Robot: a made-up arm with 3 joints. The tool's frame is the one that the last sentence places.
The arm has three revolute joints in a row. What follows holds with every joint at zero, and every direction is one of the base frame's.
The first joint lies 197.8 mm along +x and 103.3 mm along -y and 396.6 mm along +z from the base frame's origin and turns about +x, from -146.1 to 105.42 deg.
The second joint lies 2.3 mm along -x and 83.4 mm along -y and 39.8 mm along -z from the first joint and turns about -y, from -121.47 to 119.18 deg.
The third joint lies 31 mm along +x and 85 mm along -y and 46 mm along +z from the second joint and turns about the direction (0.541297, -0.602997, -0.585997), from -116.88 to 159.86 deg.
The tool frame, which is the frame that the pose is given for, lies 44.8 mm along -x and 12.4 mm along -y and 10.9 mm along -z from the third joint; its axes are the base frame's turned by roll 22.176, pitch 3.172 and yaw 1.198 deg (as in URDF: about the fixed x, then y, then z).
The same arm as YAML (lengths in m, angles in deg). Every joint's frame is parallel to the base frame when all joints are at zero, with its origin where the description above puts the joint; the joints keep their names.
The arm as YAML. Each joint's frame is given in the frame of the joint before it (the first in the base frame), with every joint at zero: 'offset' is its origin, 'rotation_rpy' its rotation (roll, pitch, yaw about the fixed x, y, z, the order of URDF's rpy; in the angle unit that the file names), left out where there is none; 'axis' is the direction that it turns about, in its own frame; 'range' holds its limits. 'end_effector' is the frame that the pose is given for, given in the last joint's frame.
length_unit: m
angle_unit: deg
chain:
  - id: joint 1
    offset: [0.1978, -0.1033, 0.3966]
    axis: "+x"
    range: [-146.1, 105.42]
  - id: joint 2
    offset: [-0.0023, -0.0834, -0.0398]
    axis: "-y"
    range: [-121.47, 119.18]
  - id: joint 3
    offset: [0.031, -0.085, 0.046]
    axis: [0.541297, -0.602997, -0.585997]
    range: [-116.88, 159.86]
end_effector:
  offset: [-0.0448, -0.0124, -0.0109]
  rotation_rpy: [22.18, 3.17, 1.2]

